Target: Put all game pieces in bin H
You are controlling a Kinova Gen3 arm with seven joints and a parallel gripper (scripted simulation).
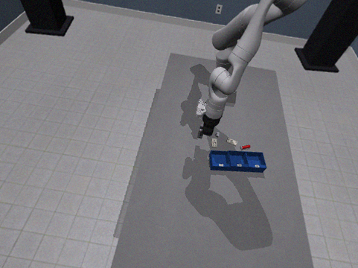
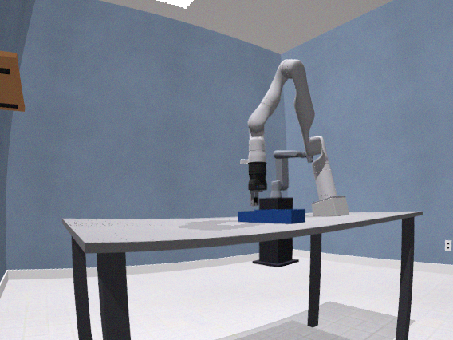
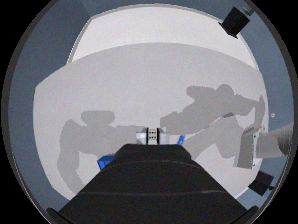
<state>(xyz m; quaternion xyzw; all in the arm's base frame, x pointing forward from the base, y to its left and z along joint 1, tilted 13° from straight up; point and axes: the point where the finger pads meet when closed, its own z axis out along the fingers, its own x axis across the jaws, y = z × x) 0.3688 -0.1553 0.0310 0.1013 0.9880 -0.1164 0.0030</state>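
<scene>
The die is 1 cm below my hand. From my hand the other things lie so: blue piece 7 cm below, 6 cm behind, 5 cm to the left; blue three-compartment bin 18 cm to the left, 11 cm ahead, 6 cm below; grey-white piece 10 cm to the left, 7 cm below, 5 cm behind.
</scene>
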